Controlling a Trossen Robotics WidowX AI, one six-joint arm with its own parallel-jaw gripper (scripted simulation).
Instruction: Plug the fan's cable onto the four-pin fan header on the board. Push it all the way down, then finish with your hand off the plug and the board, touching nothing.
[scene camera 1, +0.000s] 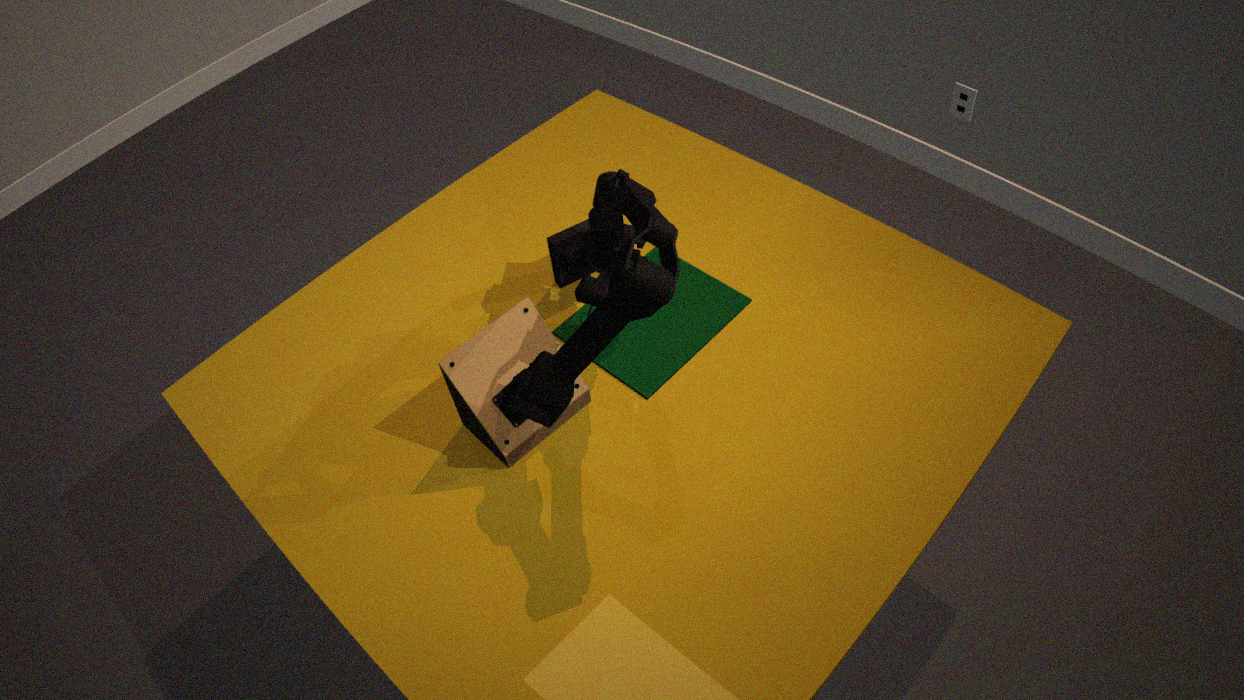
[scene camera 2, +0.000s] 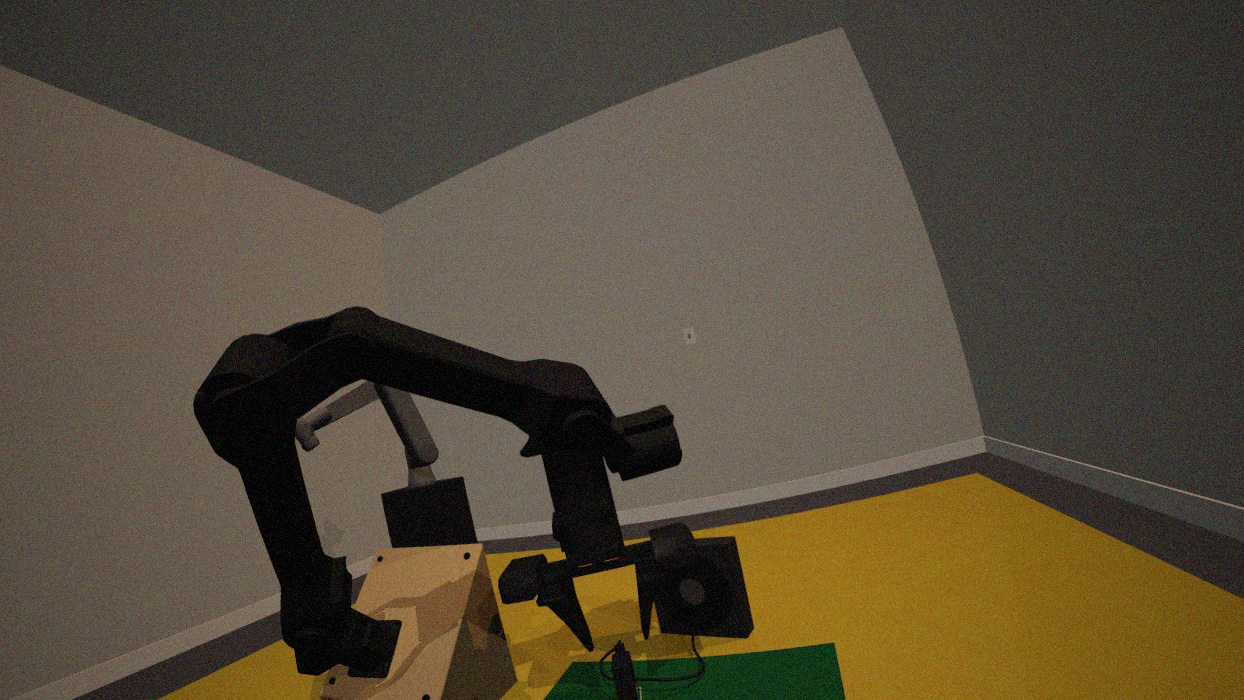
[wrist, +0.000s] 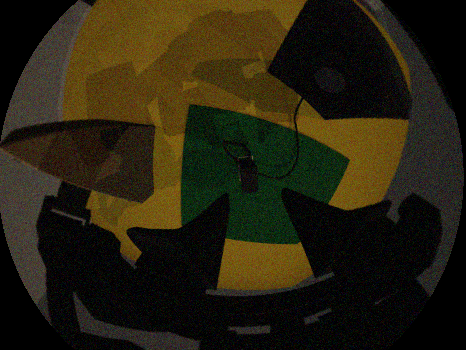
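My gripper is in my sight, and I find it both in scene camera 1 and in the wrist view. I can see a black fan as well, and a green board.
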